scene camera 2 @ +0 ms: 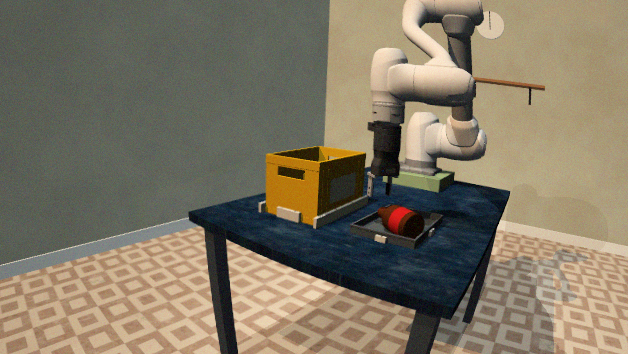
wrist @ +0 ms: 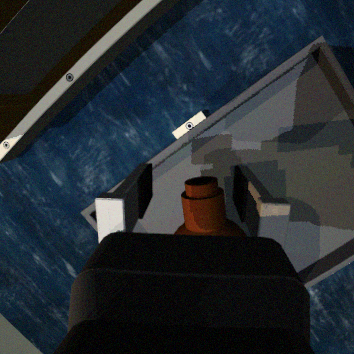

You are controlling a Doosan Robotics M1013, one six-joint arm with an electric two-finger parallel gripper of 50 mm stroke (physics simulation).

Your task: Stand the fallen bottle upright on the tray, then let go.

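Places are measured from the arm's base along level axes (x back, y right, z up), in metres.
Pixels of known places: gripper, fingertip midpoint: (scene camera 2: 379,195) (wrist: 192,180); arm's base, link origin: (scene camera 2: 420,171).
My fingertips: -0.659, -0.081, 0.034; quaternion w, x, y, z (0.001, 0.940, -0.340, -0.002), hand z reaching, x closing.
Observation:
For each thing: its top centre in the pictures, then the offset to it from my fingertips, as dx, dy, dz.
- brown bottle, top centre: (wrist: 212,293) (scene camera 2: 398,205) -0.043, -0.079, -0.006
- grey tray, top centre: (wrist: 255,218) (scene camera 2: 401,219) +0.011, -0.074, -0.059
- yellow crate, top centre: (scene camera 2: 319,153) +0.012, +0.216, +0.090
A brown bottle (scene camera 2: 399,220) (wrist: 203,210) with a red label lies on its side in the grey tray (scene camera 2: 368,234) (wrist: 260,91). In the scene view its neck points up and left toward the gripper, its base toward the lower right. In the wrist view its mouth and neck show between the two fingers, lower in height than the fingertips as the scene view shows; its body is hidden by the gripper housing. My gripper (scene camera 2: 379,189) (wrist: 192,180) is open and empty, pointing down above the tray's far left side.
A yellow crate (scene camera 2: 292,192) stands left of the tray, held by pale rails (scene camera 2: 341,212) (wrist: 75,75). Small pale blocks (scene camera 2: 381,239) (wrist: 189,125) sit against the tray's outer walls. The robot's base stands on a green block (scene camera 2: 421,180) at the back of the dark blue table.

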